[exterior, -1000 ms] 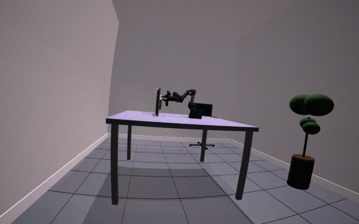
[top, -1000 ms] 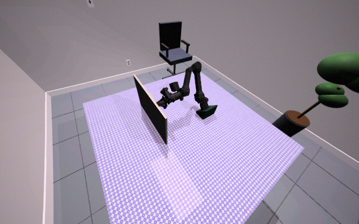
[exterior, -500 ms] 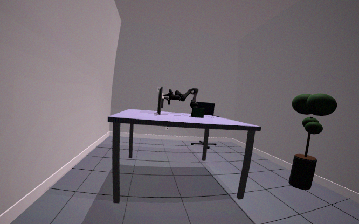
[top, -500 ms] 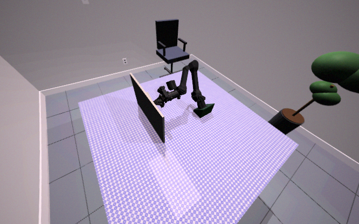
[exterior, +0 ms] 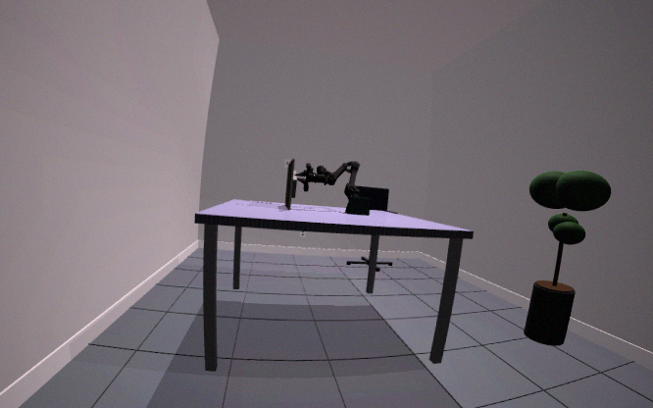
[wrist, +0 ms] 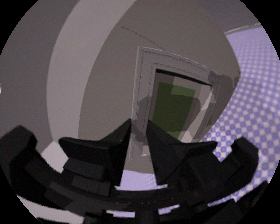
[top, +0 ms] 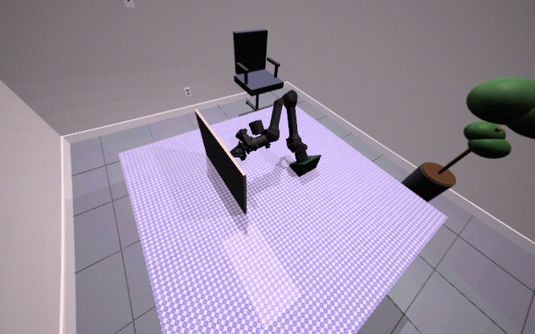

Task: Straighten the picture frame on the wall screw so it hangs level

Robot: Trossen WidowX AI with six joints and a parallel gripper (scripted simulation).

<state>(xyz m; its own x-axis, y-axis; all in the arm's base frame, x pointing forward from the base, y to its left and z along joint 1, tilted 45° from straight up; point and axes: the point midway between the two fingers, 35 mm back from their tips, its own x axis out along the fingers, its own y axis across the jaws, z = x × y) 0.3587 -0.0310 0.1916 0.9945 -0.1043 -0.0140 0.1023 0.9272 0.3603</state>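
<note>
My gripper tip is 1 cm short of the picture frame, 3 cm to the left of it and 5 cm above it. Also, from my gripper tip: wall panel 2 cm ahead, 3 cm to the right, 6 cm below.
</note>
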